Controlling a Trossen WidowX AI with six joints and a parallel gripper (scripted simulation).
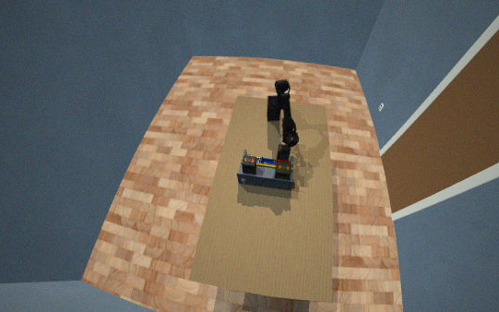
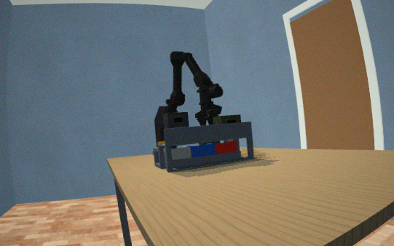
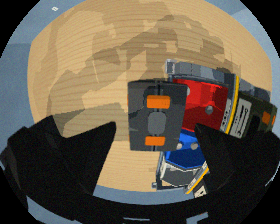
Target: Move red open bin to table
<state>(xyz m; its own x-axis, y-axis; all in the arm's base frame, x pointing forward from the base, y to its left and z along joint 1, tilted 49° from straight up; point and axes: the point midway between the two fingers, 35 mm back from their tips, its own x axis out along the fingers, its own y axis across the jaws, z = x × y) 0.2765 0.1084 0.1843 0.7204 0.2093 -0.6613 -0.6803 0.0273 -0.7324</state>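
My gripper is now 13 cm above the red bin, 11 cm short of it and 2 cm to the right of it. From my hand the other things lie so: blue bin: 14 cm ahead, 13 cm below, 9 cm to the right; grey bin: 19 cm to the right, 16 cm ahead, 13 cm below.
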